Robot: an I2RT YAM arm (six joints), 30 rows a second.
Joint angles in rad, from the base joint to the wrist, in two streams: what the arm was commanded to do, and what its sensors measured. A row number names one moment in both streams.
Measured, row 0: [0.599, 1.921, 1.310, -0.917, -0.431, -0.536]
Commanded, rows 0 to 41: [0.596, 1.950, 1.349, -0.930, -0.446, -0.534]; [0.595, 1.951, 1.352, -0.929, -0.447, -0.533]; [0.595, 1.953, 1.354, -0.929, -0.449, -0.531]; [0.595, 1.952, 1.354, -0.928, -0.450, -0.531]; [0.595, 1.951, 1.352, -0.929, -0.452, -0.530]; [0.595, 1.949, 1.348, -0.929, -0.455, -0.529]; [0.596, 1.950, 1.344, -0.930, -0.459, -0.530]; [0.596, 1.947, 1.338, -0.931, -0.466, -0.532]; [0.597, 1.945, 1.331, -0.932, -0.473, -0.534]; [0.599, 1.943, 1.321, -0.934, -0.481, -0.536]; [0.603, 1.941, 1.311, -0.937, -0.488, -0.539]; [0.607, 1.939, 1.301, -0.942, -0.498, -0.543]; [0.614, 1.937, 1.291, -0.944, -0.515, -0.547]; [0.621, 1.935, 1.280, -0.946, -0.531, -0.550]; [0.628, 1.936, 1.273, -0.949, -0.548, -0.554]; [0.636, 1.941, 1.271, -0.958, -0.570, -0.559]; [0.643, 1.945, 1.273, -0.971, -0.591, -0.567]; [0.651, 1.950, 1.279, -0.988, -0.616, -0.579]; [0.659, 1.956, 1.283, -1.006, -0.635, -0.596]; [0.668, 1.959, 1.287, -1.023, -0.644, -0.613]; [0.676, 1.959, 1.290, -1.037, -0.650, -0.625]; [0.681, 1.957, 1.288, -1.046, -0.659, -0.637]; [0.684, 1.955, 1.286, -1.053, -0.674, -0.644]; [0.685, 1.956, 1.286, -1.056, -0.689, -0.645]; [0.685, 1.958, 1.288, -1.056, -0.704, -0.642]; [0.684, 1.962, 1.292, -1.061, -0.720, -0.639]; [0.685, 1.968, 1.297, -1.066, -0.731, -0.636]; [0.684, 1.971, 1.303, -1.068, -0.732, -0.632]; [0.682, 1.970, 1.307, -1.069, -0.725, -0.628]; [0.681, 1.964, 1.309, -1.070, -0.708, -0.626]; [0.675, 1.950, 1.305, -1.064, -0.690, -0.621]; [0.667, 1.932, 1.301, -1.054, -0.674, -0.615]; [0.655, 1.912, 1.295, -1.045, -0.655, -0.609]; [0.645, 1.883, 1.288, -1.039, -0.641, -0.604]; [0.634, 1.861, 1.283, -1.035, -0.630, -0.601]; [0.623, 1.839, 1.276, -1.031, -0.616, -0.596]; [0.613, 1.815, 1.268, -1.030, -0.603, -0.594]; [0.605, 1.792, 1.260, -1.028, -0.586, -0.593]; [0.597, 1.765, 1.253, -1.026, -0.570, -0.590]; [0.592, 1.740, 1.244, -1.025, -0.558, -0.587]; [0.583, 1.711, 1.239, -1.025, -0.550, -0.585]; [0.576, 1.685, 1.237, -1.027, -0.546, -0.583]
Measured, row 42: [0.601, 1.800, 1.256, -1.005, -0.577, -0.594]
